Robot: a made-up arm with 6 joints. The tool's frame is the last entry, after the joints.
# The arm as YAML. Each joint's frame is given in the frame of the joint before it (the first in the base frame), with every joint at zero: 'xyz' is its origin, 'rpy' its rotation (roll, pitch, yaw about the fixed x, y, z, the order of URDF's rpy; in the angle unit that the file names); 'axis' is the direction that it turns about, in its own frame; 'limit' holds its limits. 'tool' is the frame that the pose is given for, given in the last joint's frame.
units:
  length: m
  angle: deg
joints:
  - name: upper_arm
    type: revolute
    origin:
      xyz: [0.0, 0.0, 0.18]
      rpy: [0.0, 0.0, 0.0]
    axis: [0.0, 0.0, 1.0]
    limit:
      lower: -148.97
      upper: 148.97
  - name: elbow
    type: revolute
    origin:
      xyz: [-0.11, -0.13, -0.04]
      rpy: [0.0, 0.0, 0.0]
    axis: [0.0, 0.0, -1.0]
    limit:
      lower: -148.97
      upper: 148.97
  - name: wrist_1
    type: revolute
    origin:
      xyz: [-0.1, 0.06, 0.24]
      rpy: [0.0, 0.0, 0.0]
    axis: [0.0, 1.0, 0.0]
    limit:
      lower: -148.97
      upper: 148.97
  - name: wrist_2
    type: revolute
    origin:
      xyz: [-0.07, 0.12, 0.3]
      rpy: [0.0, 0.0, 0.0]
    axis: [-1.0, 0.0, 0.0]
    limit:
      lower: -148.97
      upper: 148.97
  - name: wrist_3
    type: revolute
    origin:
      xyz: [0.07, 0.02, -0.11]
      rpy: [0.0, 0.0, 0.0]
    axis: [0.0, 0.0, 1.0]
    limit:
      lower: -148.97
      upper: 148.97
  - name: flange
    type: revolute
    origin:
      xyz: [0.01, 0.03, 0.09]
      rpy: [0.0, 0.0, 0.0]
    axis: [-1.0, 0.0, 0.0]
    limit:
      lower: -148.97
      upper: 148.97
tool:
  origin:
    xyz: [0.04, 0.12, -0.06]
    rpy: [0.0, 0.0, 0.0]
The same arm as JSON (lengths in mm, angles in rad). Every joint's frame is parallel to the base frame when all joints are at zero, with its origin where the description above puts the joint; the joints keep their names.
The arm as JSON. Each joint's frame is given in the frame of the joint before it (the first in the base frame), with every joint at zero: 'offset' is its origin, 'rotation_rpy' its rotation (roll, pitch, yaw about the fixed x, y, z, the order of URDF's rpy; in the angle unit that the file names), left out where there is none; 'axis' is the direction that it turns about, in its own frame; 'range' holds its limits. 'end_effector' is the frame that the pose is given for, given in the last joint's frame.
{"length_unit": "mm", "angle_unit": "rad", "chain": [
  {"id": "upper_arm", "offset": [0.0, 0.0, 180.0], "axis": "+z", "range": [-2.6, 2.6]},
  {"id": "elbow", "offset": [-110.0, -130.0, -40.0], "axis": "-z", "range": [-2.6, 2.6]},
  {"id": "wrist_1", "offset": [-100.0, 60.0, 240.0], "axis": "+y", "range": [-2.6, 2.6]},
  {"id": "wrist_2", "offset": [-70.0, 120.0, 300.0], "axis": "-x", "range": [-2.6, 2.6]},
  {"id": "wrist_3", "offset": [70.0, 20.0, -110.0], "axis": "+z", "range": [-2.6, 2.6]},
  {"id": "flange", "offset": [10.0, 30.0, 90.0], "axis": "-x", "range": [-2.6, 2.6]}
], "end_effector": {"offset": [40.0, 120.0, -60.0]}}

